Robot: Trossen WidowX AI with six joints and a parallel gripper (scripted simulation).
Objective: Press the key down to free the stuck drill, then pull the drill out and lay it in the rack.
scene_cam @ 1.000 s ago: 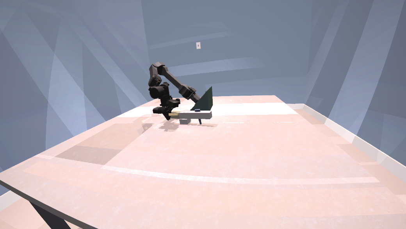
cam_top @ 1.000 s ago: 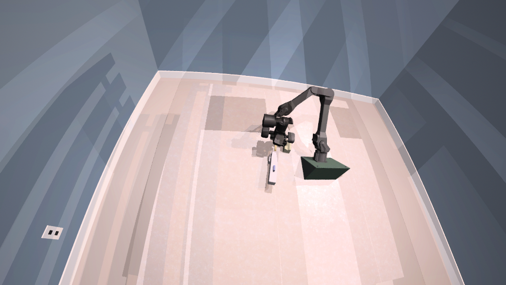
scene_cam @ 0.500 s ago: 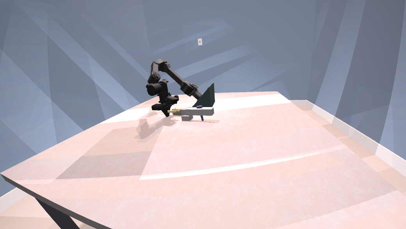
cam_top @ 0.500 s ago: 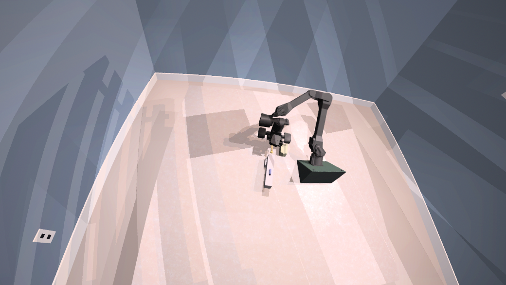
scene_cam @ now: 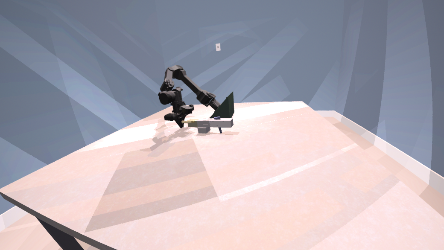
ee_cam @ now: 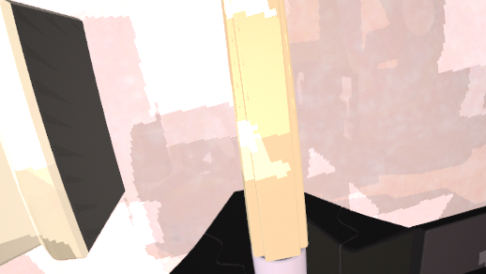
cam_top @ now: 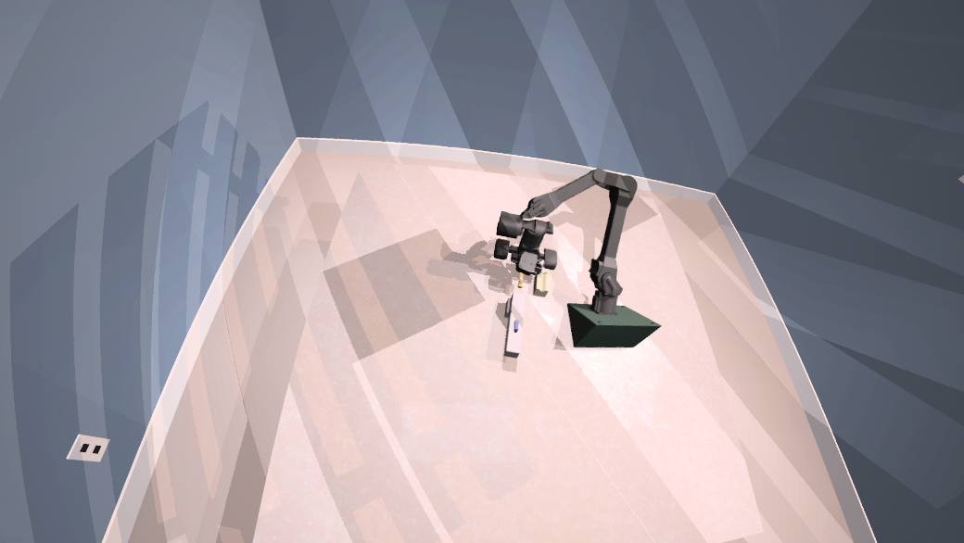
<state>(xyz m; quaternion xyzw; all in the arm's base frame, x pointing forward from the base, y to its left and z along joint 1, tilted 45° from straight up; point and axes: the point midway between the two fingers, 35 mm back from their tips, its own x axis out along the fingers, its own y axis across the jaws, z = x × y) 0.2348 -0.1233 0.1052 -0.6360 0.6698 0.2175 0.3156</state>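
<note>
My gripper tip is 10 mm short of the drill, 40 mm to the right of it and 40 mm below it. The rest, counted from my gripper tip: rack (70 mm behind, 50 mm to the left); then blue key (40 mm ahead, 230 mm to the left, 40 mm above).
</note>
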